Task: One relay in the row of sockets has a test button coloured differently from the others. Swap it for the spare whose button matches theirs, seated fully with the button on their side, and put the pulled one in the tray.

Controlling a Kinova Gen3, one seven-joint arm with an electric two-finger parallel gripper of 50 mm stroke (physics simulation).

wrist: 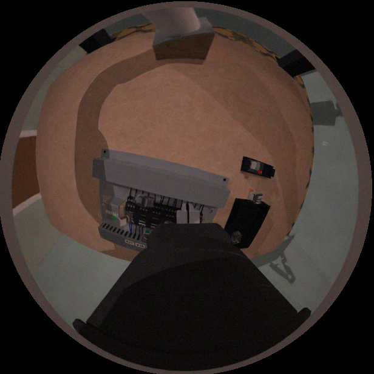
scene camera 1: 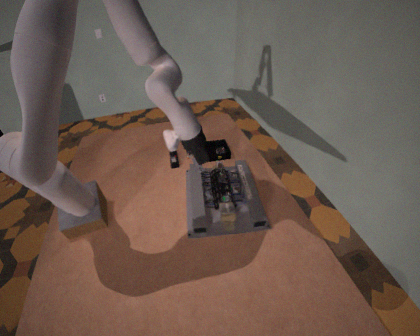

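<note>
A grey control panel lies on the floor, with a row of dark relays and blue wires across its middle. I cannot make out the button colours. A black tray lies at the panel's far end and holds a small object. A black spare relay with a red button lies on the floor to the left of the tray. A small piece with an orange top stands at the tray's corner. My gripper is shut and empty, low over the panel's far edge beside the tray. Its black body hides the fingers in the wrist view.
The robot's base block stands to the left of the panel. The walls meet at the far corner, with a patterned floor border along them.
</note>
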